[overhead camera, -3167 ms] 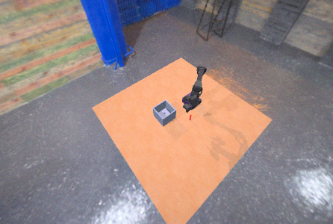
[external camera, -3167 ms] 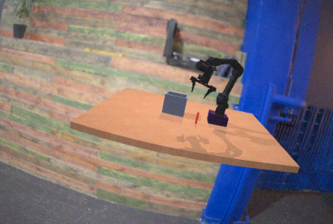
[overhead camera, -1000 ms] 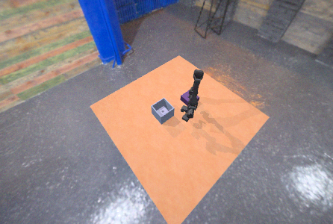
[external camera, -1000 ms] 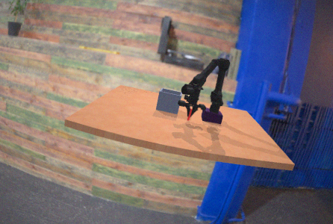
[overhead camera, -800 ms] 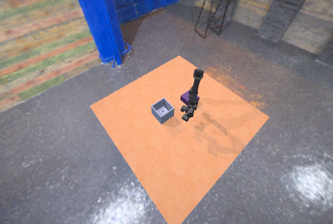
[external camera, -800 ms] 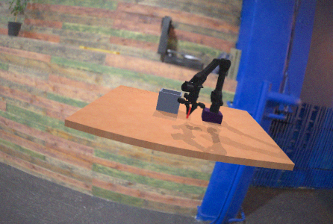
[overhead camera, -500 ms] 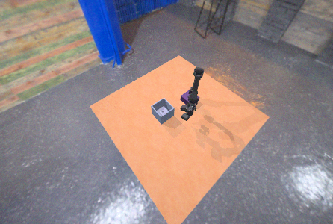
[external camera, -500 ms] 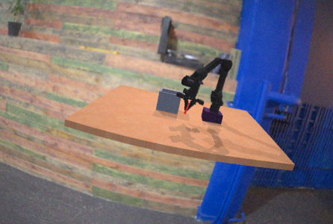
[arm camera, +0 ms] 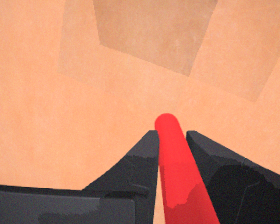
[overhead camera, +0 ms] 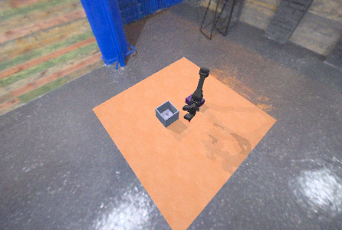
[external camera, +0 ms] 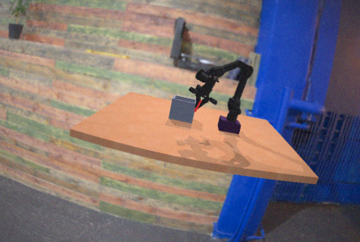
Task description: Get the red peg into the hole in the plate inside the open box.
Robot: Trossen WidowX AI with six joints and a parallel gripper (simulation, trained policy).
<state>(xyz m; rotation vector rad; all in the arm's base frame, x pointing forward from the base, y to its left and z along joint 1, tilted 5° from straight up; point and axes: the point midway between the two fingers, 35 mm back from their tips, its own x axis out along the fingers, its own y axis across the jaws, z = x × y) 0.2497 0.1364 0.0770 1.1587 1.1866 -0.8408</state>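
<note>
Right now the pale plate is 21 cm to the right of my gripper tip, 9 cm below it and 8 cm ahead of it. Round my gripper tip: red peg: 2 cm above, 1 cm behind.
</note>
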